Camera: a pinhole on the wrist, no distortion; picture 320 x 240 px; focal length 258.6 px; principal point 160.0 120.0 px. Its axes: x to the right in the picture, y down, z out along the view. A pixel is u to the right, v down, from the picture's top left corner.
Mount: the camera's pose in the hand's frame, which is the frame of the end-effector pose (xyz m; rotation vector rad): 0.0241 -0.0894 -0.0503 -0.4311 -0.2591 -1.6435
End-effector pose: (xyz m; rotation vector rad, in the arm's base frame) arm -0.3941 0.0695 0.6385 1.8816 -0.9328 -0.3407
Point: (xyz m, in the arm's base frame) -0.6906 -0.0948 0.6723
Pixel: 78.6 16.2
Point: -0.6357 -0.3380 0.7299
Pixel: 77.3 141.7
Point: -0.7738 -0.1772 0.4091
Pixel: 223.7 25.6
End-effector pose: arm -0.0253 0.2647 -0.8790 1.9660 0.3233 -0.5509
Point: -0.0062 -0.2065 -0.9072
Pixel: 134.9 91.6
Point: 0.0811 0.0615 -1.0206
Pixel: 154.6 210.6
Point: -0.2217 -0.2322 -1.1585
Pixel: 283.1 77.2
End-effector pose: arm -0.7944 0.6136 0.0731 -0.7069 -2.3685 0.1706
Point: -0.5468 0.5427 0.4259
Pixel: behind the camera
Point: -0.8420 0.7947 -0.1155
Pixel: 42.8 76.5
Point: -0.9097 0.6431 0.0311
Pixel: 153.2 148.7
